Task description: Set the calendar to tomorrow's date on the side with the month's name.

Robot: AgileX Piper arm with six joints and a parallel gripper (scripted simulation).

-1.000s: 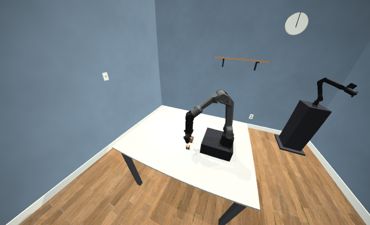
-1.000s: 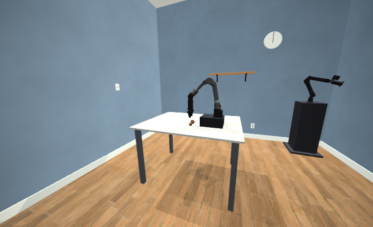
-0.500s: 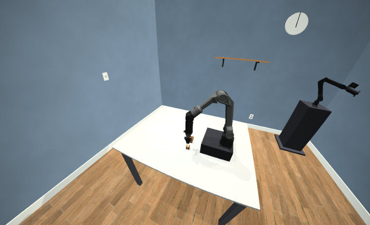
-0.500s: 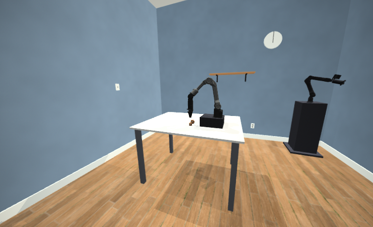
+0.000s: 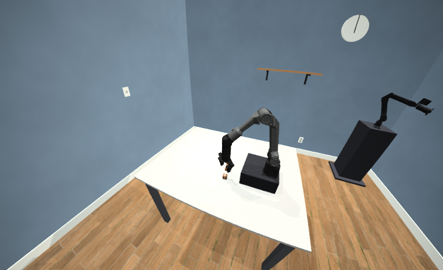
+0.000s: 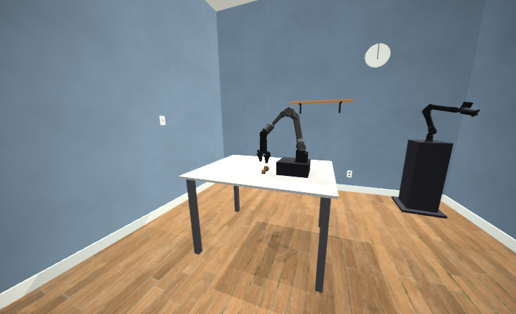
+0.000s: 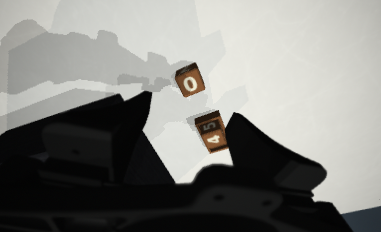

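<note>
The brown wooden cube lies 90 mm below my hand.
</note>
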